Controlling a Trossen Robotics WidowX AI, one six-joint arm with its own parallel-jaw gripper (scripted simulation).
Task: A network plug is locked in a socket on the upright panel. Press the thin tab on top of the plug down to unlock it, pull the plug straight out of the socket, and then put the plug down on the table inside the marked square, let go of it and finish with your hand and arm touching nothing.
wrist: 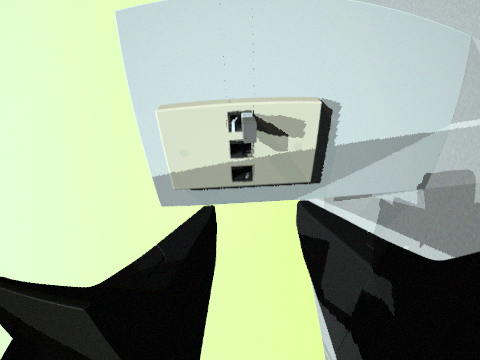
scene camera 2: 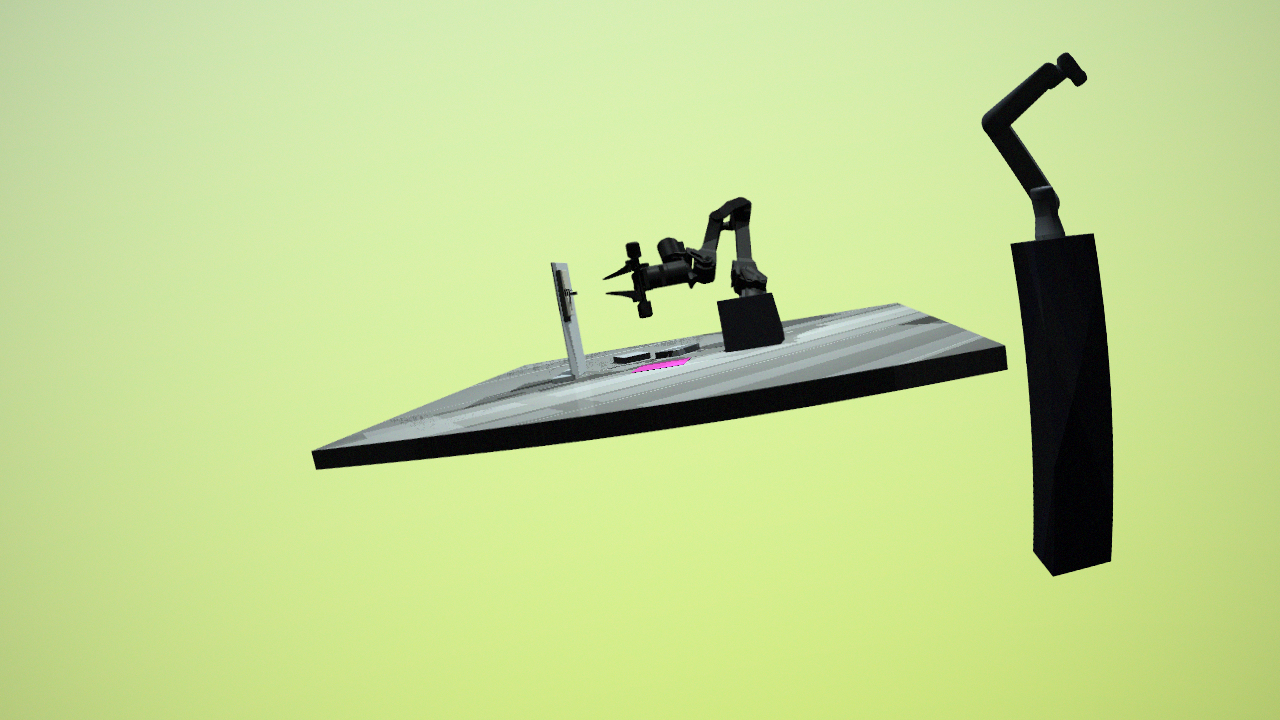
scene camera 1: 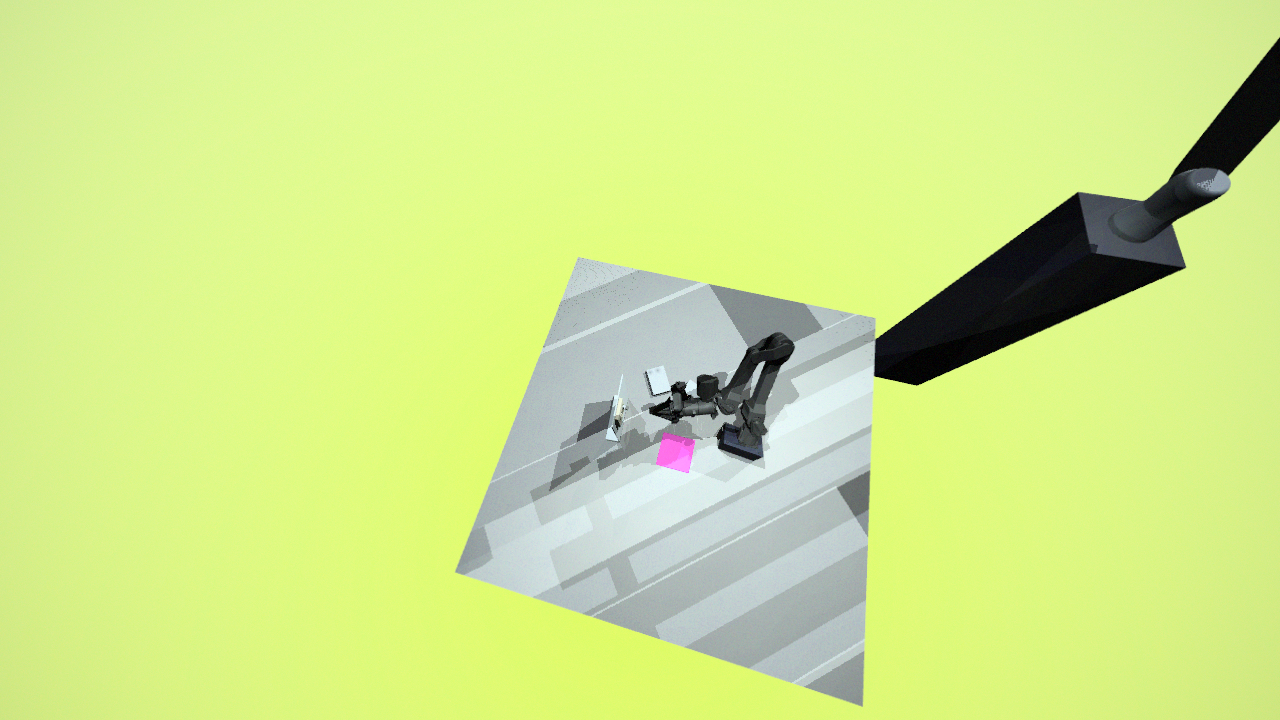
Labels:
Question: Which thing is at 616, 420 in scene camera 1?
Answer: An upright panel.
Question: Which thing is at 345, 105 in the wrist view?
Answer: An upright panel.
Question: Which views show the gripper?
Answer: The wrist view, scene camera 2 and scene camera 1: all of them.

